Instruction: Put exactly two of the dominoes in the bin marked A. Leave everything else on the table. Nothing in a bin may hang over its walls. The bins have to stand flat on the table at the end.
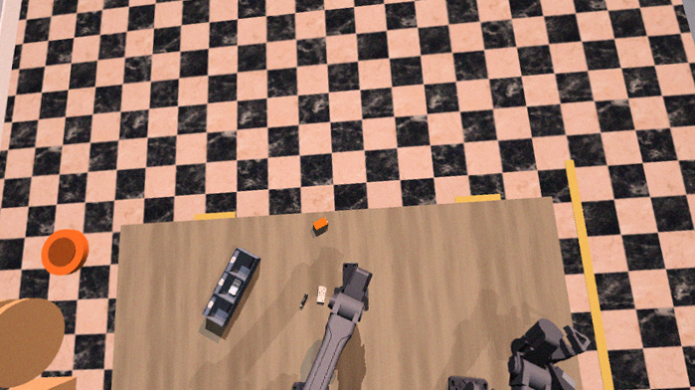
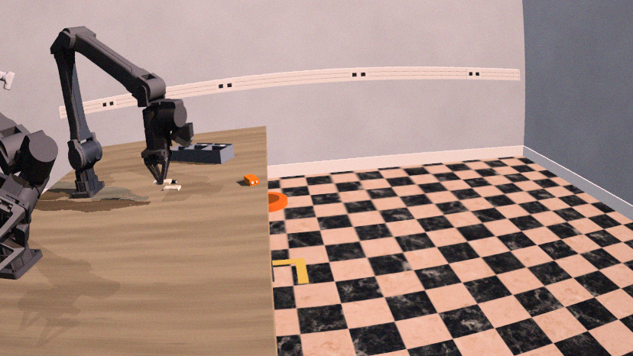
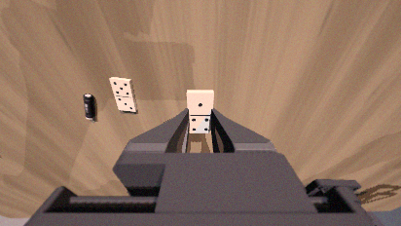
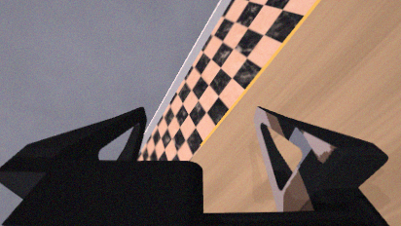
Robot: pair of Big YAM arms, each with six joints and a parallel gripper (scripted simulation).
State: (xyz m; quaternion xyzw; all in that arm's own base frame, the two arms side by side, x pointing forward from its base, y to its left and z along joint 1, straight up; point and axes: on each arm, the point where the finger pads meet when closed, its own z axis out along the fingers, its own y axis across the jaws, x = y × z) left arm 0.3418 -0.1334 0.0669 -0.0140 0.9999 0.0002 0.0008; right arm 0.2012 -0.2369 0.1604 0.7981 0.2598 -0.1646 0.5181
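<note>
My left hand is 42 cm to the right of the bin row, 4 cm short of it and 4 cm above it.
</note>
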